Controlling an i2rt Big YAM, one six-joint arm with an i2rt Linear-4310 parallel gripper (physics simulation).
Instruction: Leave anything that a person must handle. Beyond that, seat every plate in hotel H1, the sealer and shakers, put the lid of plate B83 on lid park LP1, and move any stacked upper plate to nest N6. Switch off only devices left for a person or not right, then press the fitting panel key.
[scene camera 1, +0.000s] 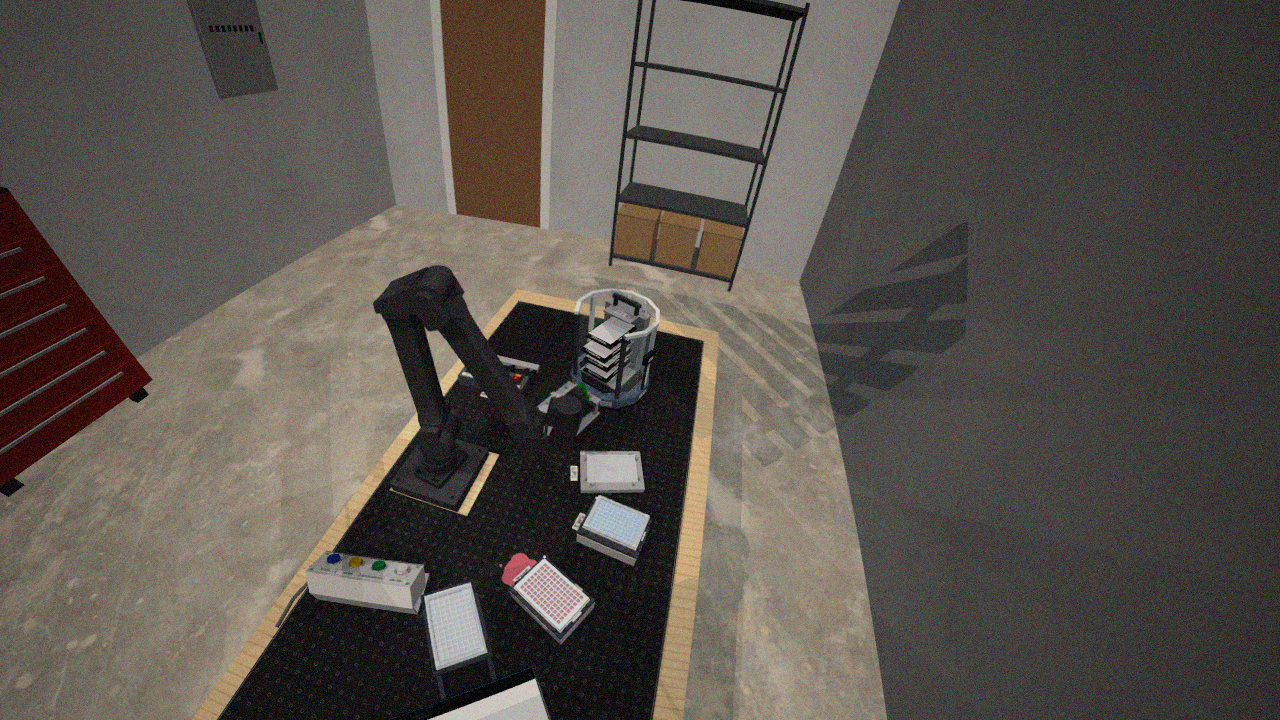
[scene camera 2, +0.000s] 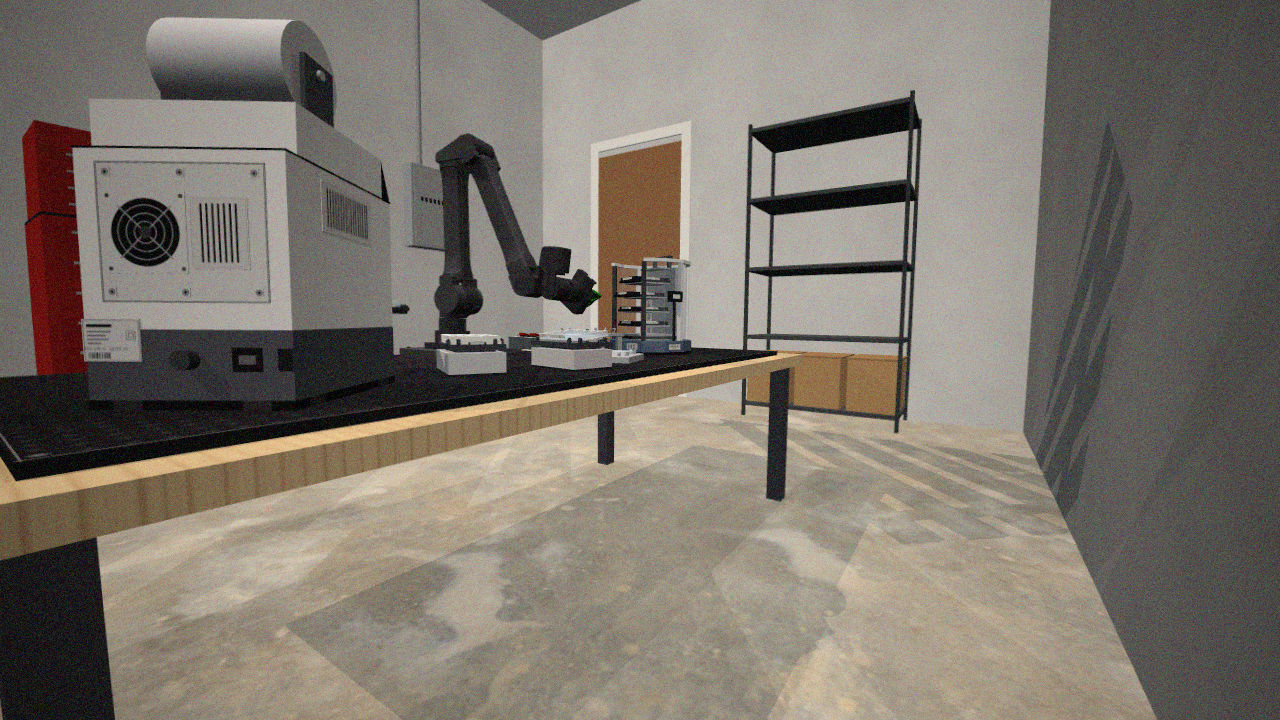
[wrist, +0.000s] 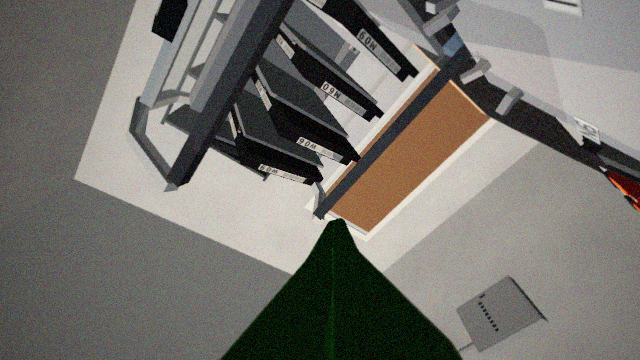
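Where they show: gripper, fingertip midpoint: (scene camera 1: 583, 384) (scene camera 2: 599, 295) (wrist: 339, 229); arm's base, link origin: (scene camera 1: 441, 465).
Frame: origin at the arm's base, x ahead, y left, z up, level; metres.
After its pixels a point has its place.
Note:
My gripper (scene camera 1: 583, 391) @(x 0.247, y 0.304, z 0.147 m) (scene camera 2: 597, 295) @(x 0.247, y 0.304, z 0.147 m) (wrist: 339, 229) @(x 0.247, y 0.304, z 0.147 m) is shut and empty, its green tip pointing toward the hotel. The round-framed hotel (scene camera 1: 617, 394) @(x 0.308, y 0.415, z 0.041 m) (scene camera 2: 662, 345) @(x 0.351, y 0.451, z 0.009 m) (wrist: 230, 90) @(x 0.304, y 0.413, z 0.153 m) stands at the table's far end. Its black-edged tiers carry labels that appear upside down in the wrist view; I cannot tell how each one sits. A white plate (scene camera 1: 612, 470) @(x 0.394, y 0.188, z 0.006 m) lies on a grey base. A light-blue plate (scene camera 1: 617, 520) @(x 0.466, y 0.036, z 0.054 m) sits on a block-shaped device. A red-welled plate (scene camera 1: 551, 592) @(x 0.410, y -0.166, z 0.050 m) and a clear plate (scene camera 1: 455, 624) @(x 0.300, y -0.308, z 0.108 m) are nearer. The panel (scene camera 1: 365, 588) @(x 0.084, y -0.331, z 0.050 m) has blue, yellow, green and white keys.
A large white machine (scene camera 1: 505, 704) @(x 0.474, y -0.383, z 0.311 m) (scene camera 2: 192, 223) @(x 0.584, y -0.565, z 0.178 m) stands at the near end, with a roll on top. A pale fixture (scene camera 1: 556, 394) @(x 0.153, y 0.329, z 0.042 m) lies below the gripper, partly hidden. A low device (scene camera 1: 514, 377) @(x 0.003, y 0.338, z 0.033 m) with red-orange parts is behind the arm. A red pad (scene camera 1: 517, 568) @(x 0.306, y -0.132, z -0.018 m) touches the red-welled plate's stand.

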